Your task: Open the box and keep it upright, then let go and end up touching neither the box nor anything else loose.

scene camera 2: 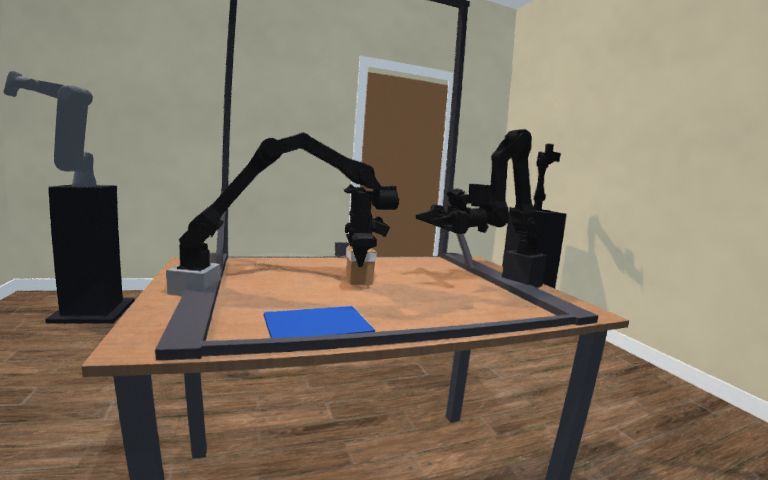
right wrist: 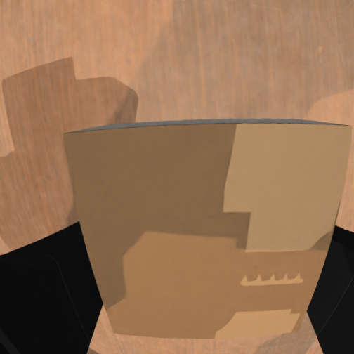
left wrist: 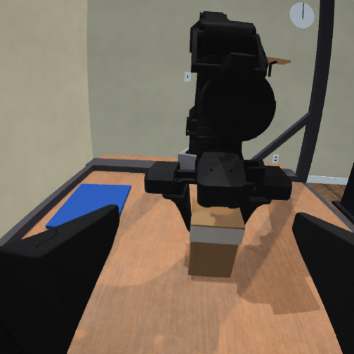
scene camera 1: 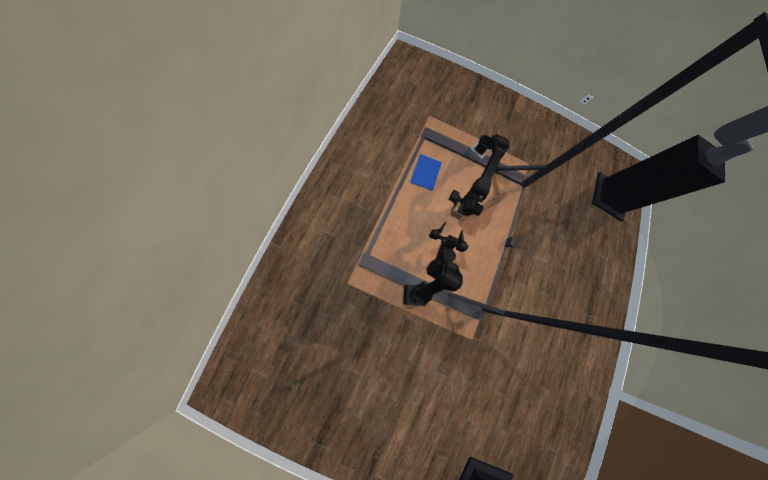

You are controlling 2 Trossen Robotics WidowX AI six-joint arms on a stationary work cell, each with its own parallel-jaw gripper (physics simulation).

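Places are measured from the left arm's base along level axes (x back, y right, z up), in metres.
Where they show: left gripper, fingertip midpoint: (scene camera 2: 422, 219) (scene camera 1: 454, 225); right gripper, fingertip midpoint: (scene camera 2: 358, 263); left arm's base, origin of the base link: (scene camera 2: 526, 253) (scene camera 1: 416, 295); right arm's base, origin of the base link: (scene camera 2: 194, 266) (scene camera 1: 480, 149).
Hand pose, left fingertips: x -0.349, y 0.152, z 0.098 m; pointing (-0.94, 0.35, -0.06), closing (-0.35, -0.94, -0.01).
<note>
Each offset is from my left fingertips to the top centre of the thing.
A small brown box @[dy +0.090, dx -0.144, dz -0.097 m] (scene camera 2: 355, 276) (left wrist: 213, 260) (right wrist: 170, 190) with a light grey band near its top stands upright on the table. Its top looks closed in both wrist views. Part of it shows in scene camera 1 under the right arm. My right gripper (scene camera 2: 360, 264) (left wrist: 213, 231) (right wrist: 200, 213) points down from above and is shut on the box, one finger on each of two opposite sides near the top. My left gripper (scene camera 1: 453, 228) (left wrist: 208, 218) is open and empty, level above the table, facing the box from a short distance and touching nothing.
A flat blue mat @[dy -0.097, dx -0.392, dz -0.198 m] (scene camera 1: 425, 172) (scene camera 2: 318, 322) (left wrist: 95, 202) lies on the table near its edge. A dark frame rail (scene camera 1: 393, 273) (scene camera 2: 396, 337) runs around the tabletop, and dark posts (scene camera 2: 228, 113) (left wrist: 317, 90) rise from it.
</note>
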